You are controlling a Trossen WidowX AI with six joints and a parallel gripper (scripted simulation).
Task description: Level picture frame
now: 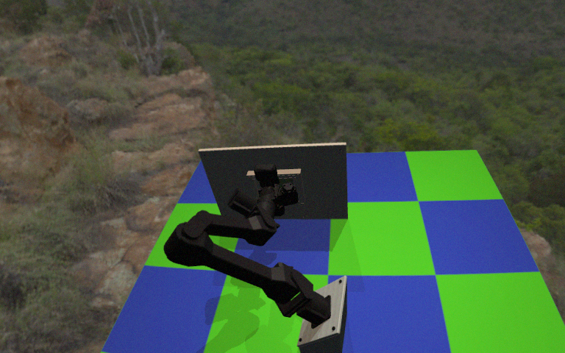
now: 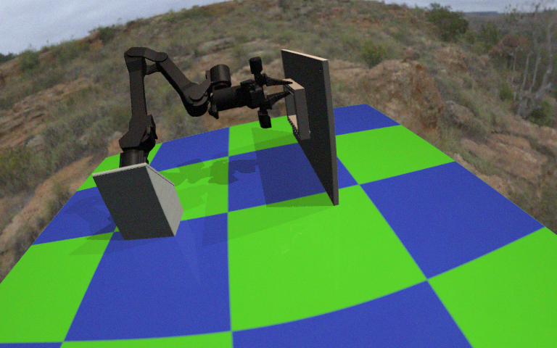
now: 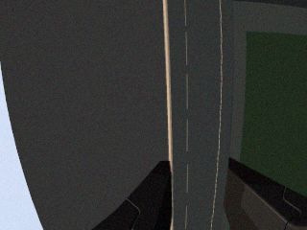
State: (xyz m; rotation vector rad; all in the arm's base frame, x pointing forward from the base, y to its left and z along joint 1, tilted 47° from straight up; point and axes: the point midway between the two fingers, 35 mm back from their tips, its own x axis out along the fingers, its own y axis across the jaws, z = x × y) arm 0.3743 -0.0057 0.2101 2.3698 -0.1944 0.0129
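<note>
The picture frame is 1 cm ahead of my gripper tip and 5 cm below it. From my gripper tip the other things lie so: wall panel 2 cm ahead, 1 cm to the left, 7 cm below.
</note>
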